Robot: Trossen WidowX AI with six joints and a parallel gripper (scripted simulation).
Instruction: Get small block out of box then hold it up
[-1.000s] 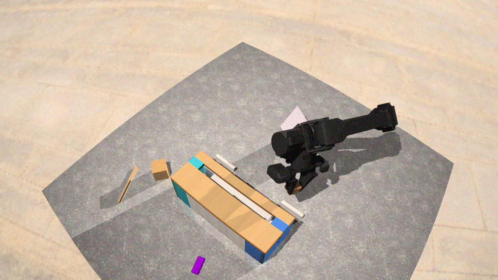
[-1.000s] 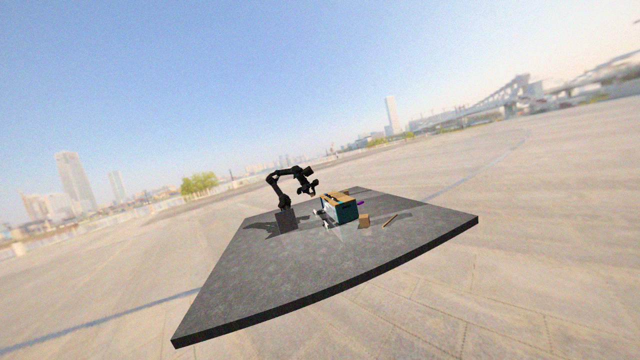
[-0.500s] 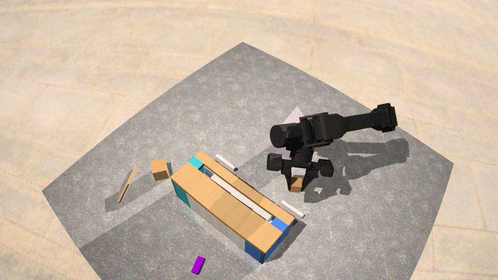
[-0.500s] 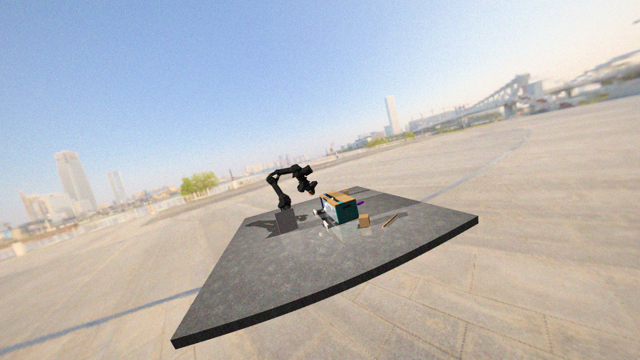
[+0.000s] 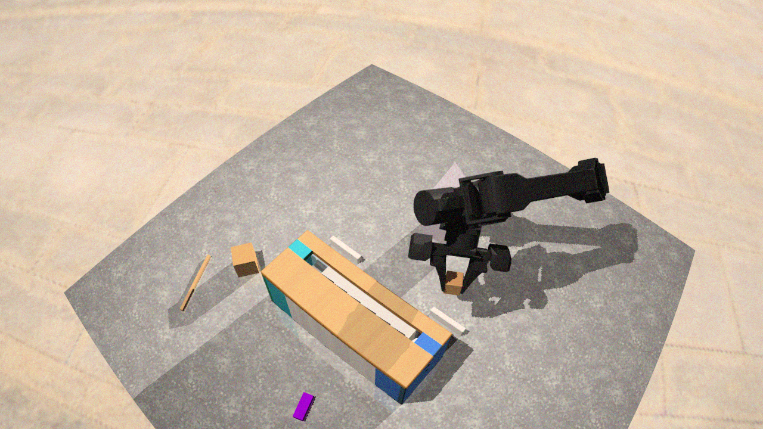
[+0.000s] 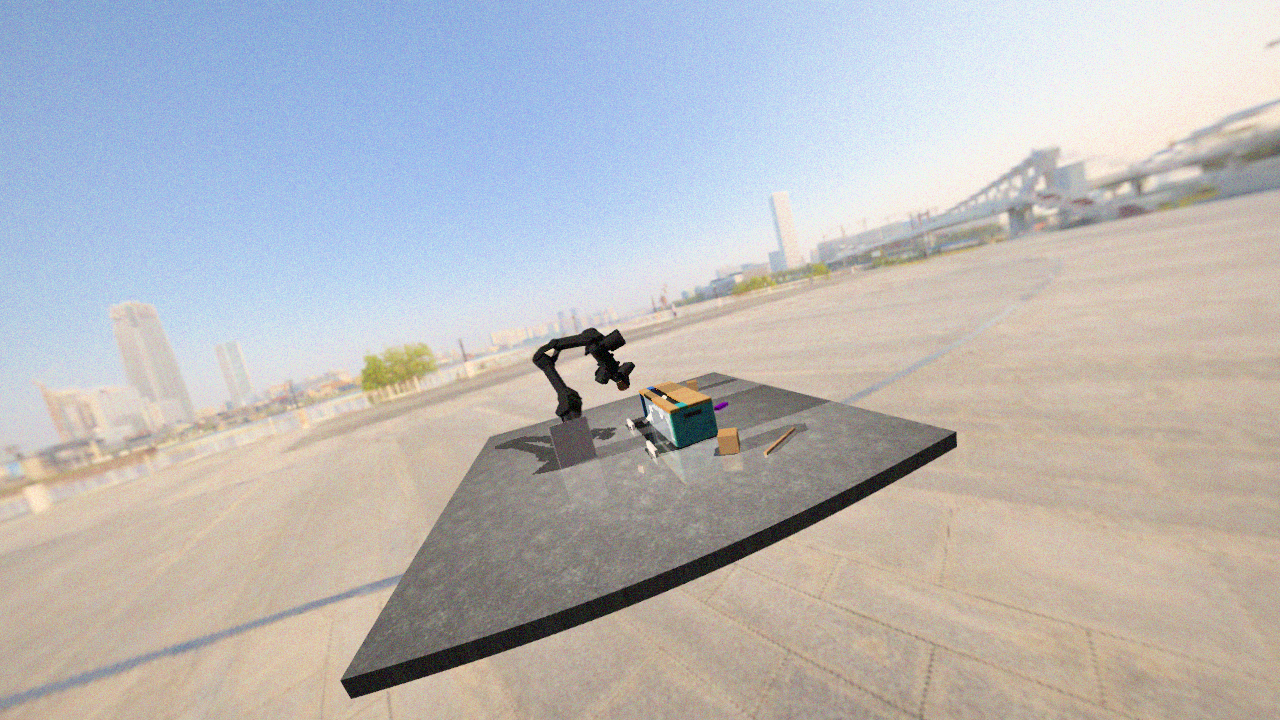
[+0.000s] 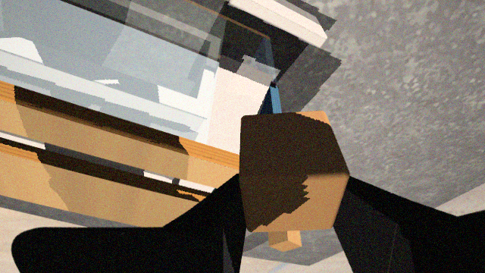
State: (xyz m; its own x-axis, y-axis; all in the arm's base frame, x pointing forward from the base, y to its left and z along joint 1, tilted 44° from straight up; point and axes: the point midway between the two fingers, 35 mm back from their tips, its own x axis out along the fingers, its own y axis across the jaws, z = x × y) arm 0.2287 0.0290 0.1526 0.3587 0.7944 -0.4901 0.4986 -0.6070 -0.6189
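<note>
The tan block is 10 mm to the right of my gripper tip, 10 mm behind it and 10 mm above it. The rest, counted from my gripper tip: thin wooden stick: 520 mm to the right, 300 mm ahead, 170 mm below; then tan-topped box: 150 mm to the right, 110 mm below, 90 mm ahead.
</note>
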